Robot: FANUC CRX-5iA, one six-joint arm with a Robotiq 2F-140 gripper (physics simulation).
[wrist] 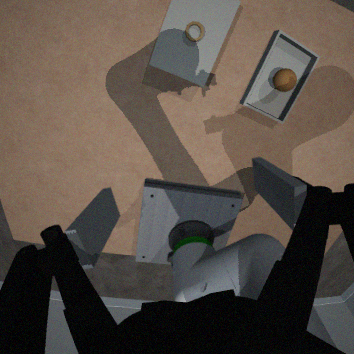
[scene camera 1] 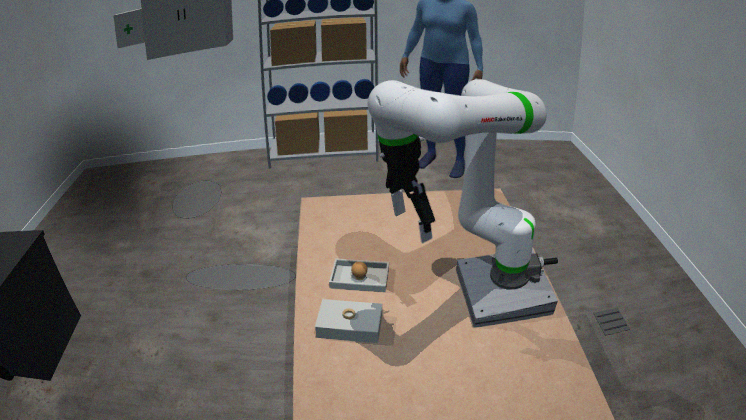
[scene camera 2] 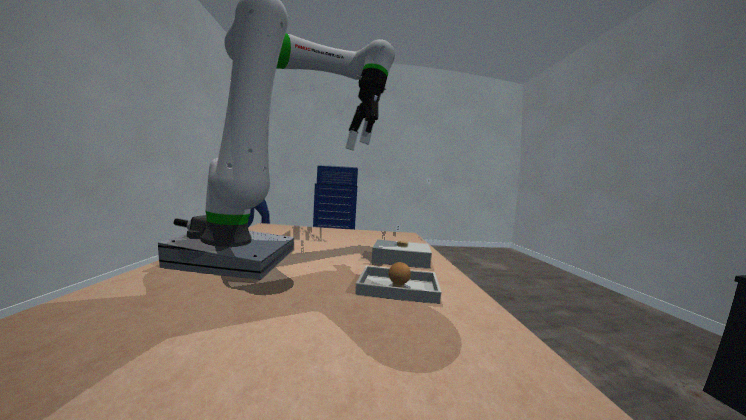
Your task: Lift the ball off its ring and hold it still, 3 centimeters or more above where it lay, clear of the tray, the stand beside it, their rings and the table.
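Places are measured from the arm's base along level axes (x ahead, y left, z up), in metres.
Pixels of known places: gripper, between the fingertips: (wrist: 182, 187) (scene camera 1: 413, 226) (scene camera 2: 356, 146); arm's base, origin of its link: (wrist: 190, 237) (scene camera 1: 510, 275) (scene camera 2: 226, 240).
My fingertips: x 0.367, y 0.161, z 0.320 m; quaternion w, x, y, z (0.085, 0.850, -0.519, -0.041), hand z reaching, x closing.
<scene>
Ahead of a thing's pixels: the offset from my fingertips to its top centre. "spot": to the spot under its first point. Level surfaces: height alone.
An orange-brown ball {0.154 m ahead, 0.242 m right, 0.313 m down} (scene camera 1: 359, 269) (scene camera 2: 399, 273) (wrist: 284, 80) sits inside a shallow grey tray {0.154 m ahead, 0.242 m right, 0.352 m down} (scene camera 1: 357, 287) (scene camera 2: 397, 294) (wrist: 261, 68); the ring under it is hidden by the ball. Beside the tray is a grey block-like stand (scene camera 1: 347, 332) (scene camera 2: 400, 256) (wrist: 217, 47), with a tan ring {spot: 0.193 m ahead, 0.010 m left, 0.319 m down} (scene camera 1: 344, 315) (scene camera 2: 402, 244) (wrist: 188, 31) lying on its top. My gripper (scene camera 1: 411, 216) (scene camera 2: 358, 139) (wrist: 182, 187) is wide open and empty. It hangs tilted, high above the table and well apart from the ball, towards the arm's base side of the tray.
The arm's grey base plate (scene camera 1: 480, 311) (scene camera 2: 208, 263) (wrist: 150, 220) is bolted on the tan table {0.380 m down} (scene camera 1: 443, 380) (scene camera 2: 234, 375) (wrist: 50, 125), to the right of the tray and stand in scene camera 1. A person (scene camera 1: 443, 36) and a shelf rack (scene camera 1: 265, 88) are behind the table.
</scene>
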